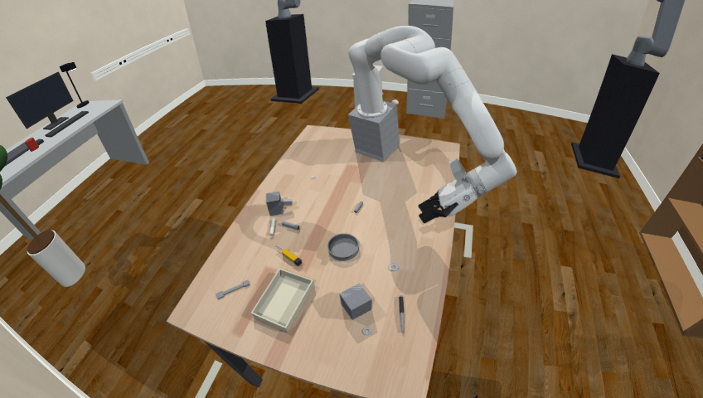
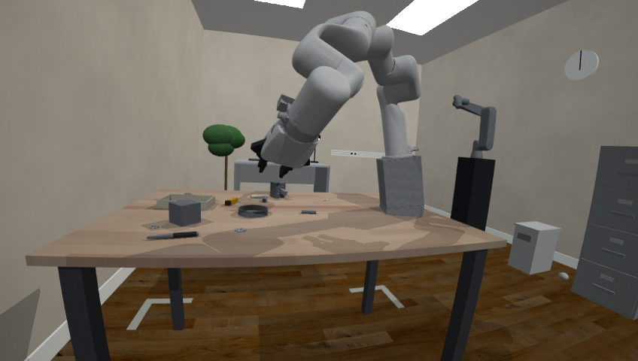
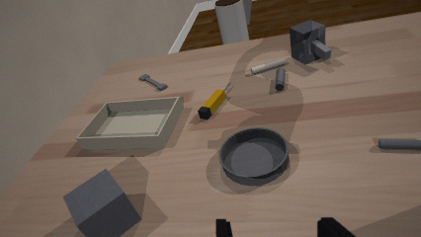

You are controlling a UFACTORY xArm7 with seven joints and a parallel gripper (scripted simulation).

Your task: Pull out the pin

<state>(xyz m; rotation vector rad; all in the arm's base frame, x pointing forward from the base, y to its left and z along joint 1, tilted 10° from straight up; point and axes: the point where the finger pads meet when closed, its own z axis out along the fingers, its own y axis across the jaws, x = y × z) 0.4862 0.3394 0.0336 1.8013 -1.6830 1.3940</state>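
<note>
Right now my hand is 240 mm to the left of the round dish, 180 mm above it and 70 mm short of it. From my hand the other things lie so: grey block (250 mm ahead, 150 mm below, 130 mm to the right); beige tray (330 mm ahead, 320 mm to the right, 180 mm below).
</note>
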